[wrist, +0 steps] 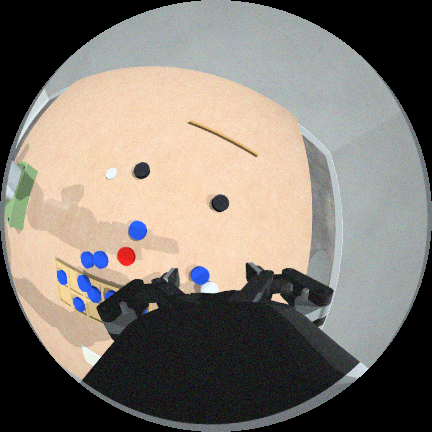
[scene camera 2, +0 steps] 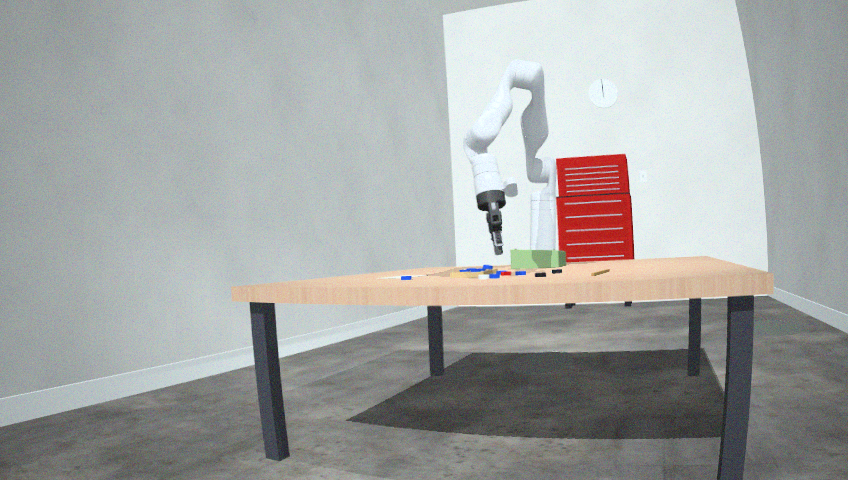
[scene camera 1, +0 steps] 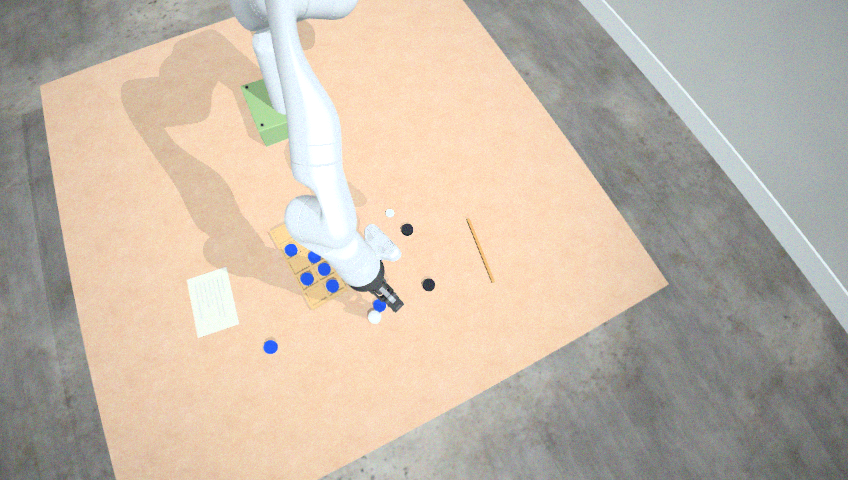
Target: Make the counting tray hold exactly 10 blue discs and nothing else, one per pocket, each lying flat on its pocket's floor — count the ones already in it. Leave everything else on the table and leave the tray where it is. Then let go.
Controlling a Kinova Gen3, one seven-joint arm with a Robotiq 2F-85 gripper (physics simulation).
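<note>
The counting tray (scene camera 1: 313,305) (wrist: 64,296) holds several blue discs in its pockets, including one (scene camera 1: 290,249) (wrist: 61,277) at an end; the arm hides part of it in scene camera 1. My gripper (scene camera 1: 395,305) (scene camera 2: 498,252) (wrist: 211,273) is open and empty, above the table near a blue disc (scene camera 1: 379,305) (wrist: 200,275) that lies beside a white disc (scene camera 1: 374,317) (wrist: 210,288). In the wrist view, two blue discs (wrist: 87,259) (wrist: 100,259) lie close together just beyond the tray's long edge, and another blue disc (wrist: 137,230) lies farther out. One blue disc (scene camera 1: 270,346) (scene camera 2: 405,277) lies apart.
A red disc (wrist: 126,256) (scene camera 2: 505,273) lies near the tray. Two black discs (scene camera 1: 407,229) (scene camera 1: 428,284), a small white disc (scene camera 1: 389,212) and a thin wooden stick (scene camera 1: 480,251) lie on the far side. A green block (scene camera 1: 264,118) and a paper sheet (scene camera 1: 212,303) are also on the table.
</note>
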